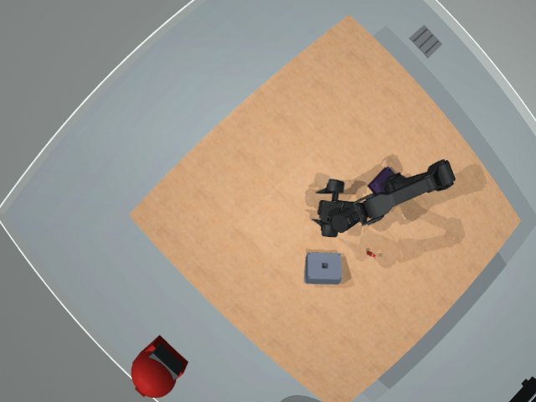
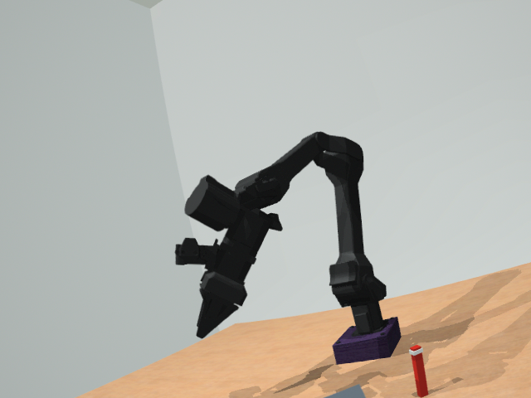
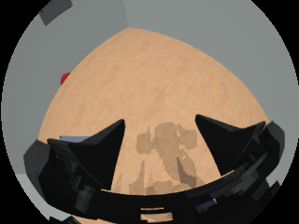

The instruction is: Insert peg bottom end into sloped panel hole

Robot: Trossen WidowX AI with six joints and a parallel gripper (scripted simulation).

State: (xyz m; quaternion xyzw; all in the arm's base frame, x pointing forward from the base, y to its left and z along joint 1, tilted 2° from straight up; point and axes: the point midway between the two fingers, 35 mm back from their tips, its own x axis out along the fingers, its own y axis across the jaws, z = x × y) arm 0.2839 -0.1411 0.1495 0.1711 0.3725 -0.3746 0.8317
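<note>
The red peg is 31 cm to the left of my gripper tip, 10 cm below it and 6 cm behind it. Also, from my gripper tip: panel: 22 cm to the left, 12 cm ahead, 11 cm below.
</note>
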